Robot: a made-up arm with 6 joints. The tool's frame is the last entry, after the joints.
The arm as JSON. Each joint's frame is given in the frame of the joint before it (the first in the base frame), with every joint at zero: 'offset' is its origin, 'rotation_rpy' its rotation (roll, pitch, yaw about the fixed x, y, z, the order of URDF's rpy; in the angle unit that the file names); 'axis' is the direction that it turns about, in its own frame. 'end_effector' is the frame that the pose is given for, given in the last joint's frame.
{
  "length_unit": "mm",
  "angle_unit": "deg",
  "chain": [
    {
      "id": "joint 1",
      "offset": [
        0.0,
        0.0,
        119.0
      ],
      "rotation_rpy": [
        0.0,
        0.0,
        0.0
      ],
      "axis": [
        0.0,
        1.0,
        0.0
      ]
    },
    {
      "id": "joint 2",
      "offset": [
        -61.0,
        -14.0,
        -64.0
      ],
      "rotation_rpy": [
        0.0,
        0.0,
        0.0
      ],
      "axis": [
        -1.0,
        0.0,
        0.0
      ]
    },
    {
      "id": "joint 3",
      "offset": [
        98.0,
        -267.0,
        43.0
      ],
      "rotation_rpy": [
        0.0,
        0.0,
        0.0
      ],
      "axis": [
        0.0,
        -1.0,
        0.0
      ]
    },
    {
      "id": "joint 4",
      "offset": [
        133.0,
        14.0,
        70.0
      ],
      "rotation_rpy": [
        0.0,
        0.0,
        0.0
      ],
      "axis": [
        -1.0,
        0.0,
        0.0
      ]
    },
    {
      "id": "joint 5",
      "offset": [
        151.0,
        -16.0,
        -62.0
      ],
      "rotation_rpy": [
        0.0,
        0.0,
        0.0
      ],
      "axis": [
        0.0,
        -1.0,
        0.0
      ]
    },
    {
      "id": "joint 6",
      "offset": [
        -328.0,
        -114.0,
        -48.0
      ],
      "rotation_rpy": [
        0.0,
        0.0,
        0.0
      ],
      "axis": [
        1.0,
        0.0,
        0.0
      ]
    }
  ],
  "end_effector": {
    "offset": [
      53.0,
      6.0,
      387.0
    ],
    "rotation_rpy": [
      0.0,
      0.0,
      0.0
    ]
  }
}
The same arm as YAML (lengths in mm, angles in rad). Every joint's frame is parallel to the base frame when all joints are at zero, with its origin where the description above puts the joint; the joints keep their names.
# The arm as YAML. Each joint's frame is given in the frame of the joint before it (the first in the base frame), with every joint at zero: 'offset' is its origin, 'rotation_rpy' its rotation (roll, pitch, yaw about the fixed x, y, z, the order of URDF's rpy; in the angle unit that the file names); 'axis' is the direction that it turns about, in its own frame. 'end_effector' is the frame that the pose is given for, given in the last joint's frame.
length_unit: mm
angle_unit: rad
chain:
  - id: joint 1
    offset: [0.0, 0.0, 119.0]
    rotation_rpy: [0.0, 0.0, 0.0]
    axis: "+y"
  - id: joint 2
    offset: [-61.0, -14.0, -64.0]
    rotation_rpy: [0.0, 0.0, 0.0]
    axis: "-x"
  - id: joint 3
    offset: [98.0, -267.0, 43.0]
    rotation_rpy: [0.0, 0.0, 0.0]
    axis: "-y"
  - id: joint 4
    offset: [133.0, 14.0, 70.0]
    rotation_rpy: [0.0, 0.0, 0.0]
    axis: "-x"
  - id: joint 5
    offset: [151.0, -16.0, -62.0]
    rotation_rpy: [0.0, 0.0, 0.0]
    axis: "-y"
  - id: joint 6
    offset: [-328.0, -114.0, -48.0]
    rotation_rpy: [0.0, 0.0, 0.0]
    axis: "+x"
end_effector:
  offset: [53.0, 6.0, 387.0]
  rotation_rpy: [0.0, 0.0, 0.0]

